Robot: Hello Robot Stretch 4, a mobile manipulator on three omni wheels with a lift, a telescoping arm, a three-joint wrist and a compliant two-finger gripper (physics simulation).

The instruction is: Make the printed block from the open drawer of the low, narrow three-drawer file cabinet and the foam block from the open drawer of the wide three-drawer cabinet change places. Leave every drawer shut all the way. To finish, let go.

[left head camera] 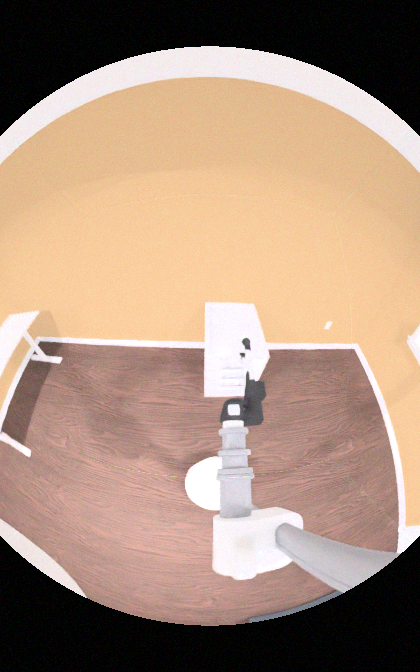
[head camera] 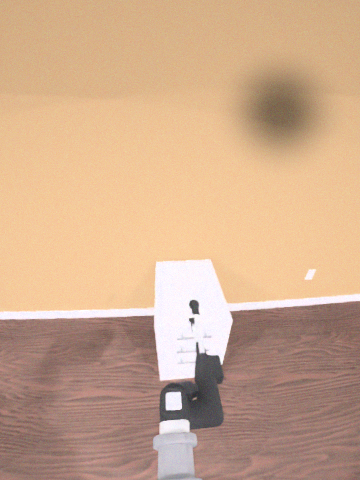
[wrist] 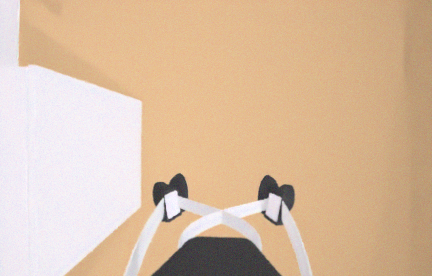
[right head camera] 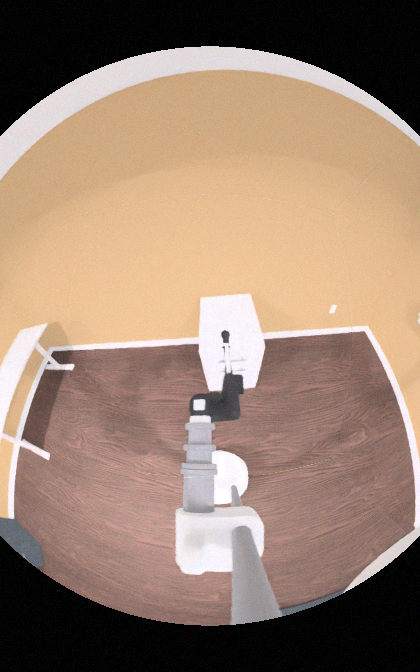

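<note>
A white three-drawer cabinet [head camera: 175, 290] [left head camera: 227, 320] [right head camera: 215, 312] [wrist: 75, 150] stands against the wall. Its drawers appear shut, though my arm and gripper hide part of the front. I cannot tell for certain whether it is the narrow or the wide cabinet. My gripper [head camera: 193, 313] [left head camera: 244, 349] [right head camera: 226, 340] [wrist: 223, 189] is partly open and empty. It is rolled on its side and appears over the cabinet's top near the front edge, apart from it. The printed block, the foam block and a second three-drawer cabinet do not show clearly in any view.
A white table [left head camera: 15, 327] [right head camera: 25, 345] stands at the far left. A small white plate [head camera: 310, 274] [left head camera: 328, 325] [right head camera: 333, 309] is on the tan wall to the right of the cabinet. My white round base [left head camera: 202, 482] [right head camera: 232, 475] stands on the wooden floor in front of the cabinet.
</note>
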